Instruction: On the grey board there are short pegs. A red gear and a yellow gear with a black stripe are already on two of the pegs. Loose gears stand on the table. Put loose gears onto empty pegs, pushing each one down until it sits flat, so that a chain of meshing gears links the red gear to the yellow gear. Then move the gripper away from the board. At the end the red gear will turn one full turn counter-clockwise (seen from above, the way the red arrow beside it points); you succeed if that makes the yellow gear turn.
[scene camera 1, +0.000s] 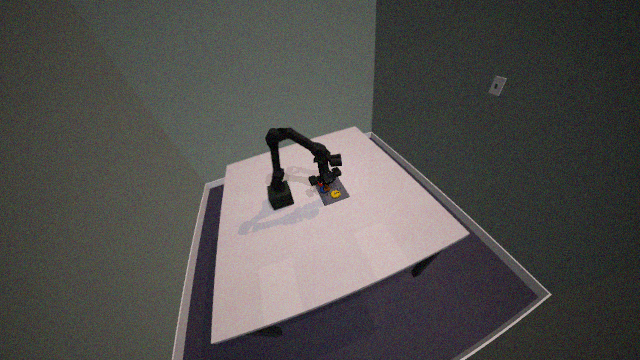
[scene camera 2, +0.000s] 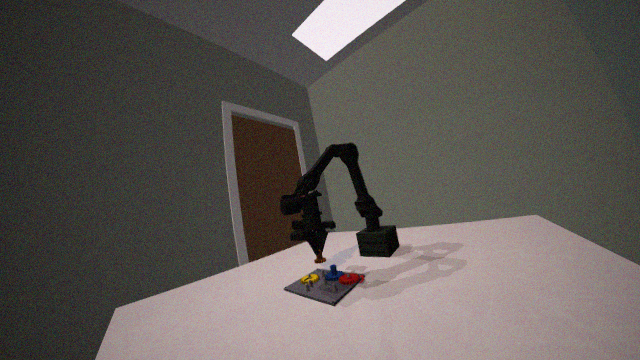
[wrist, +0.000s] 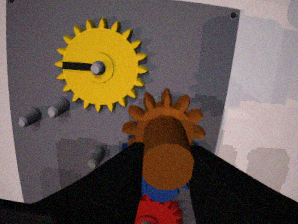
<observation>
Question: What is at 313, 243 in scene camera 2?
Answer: The gripper.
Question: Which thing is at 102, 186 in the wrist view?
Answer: The gripper.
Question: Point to an orange gear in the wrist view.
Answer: At 165, 128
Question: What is the gripper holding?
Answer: An orange gear.
</observation>
